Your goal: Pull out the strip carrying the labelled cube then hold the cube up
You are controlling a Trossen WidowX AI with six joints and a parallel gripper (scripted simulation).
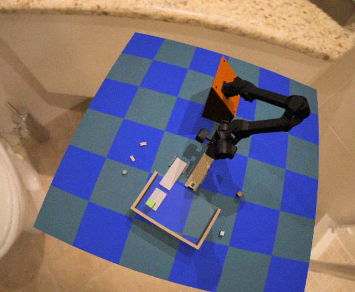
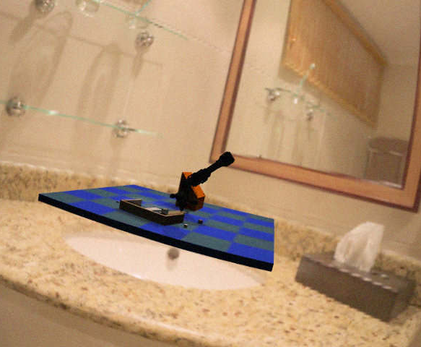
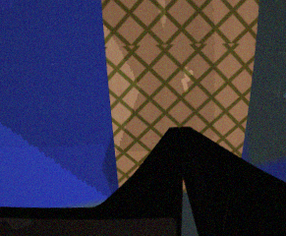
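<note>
My gripper tip is now 9 cm short of the lattice strip and 2 cm to the left of it. Round my gripper tip: grey peg (25 cm ahead, 34 cm to the right).
</note>
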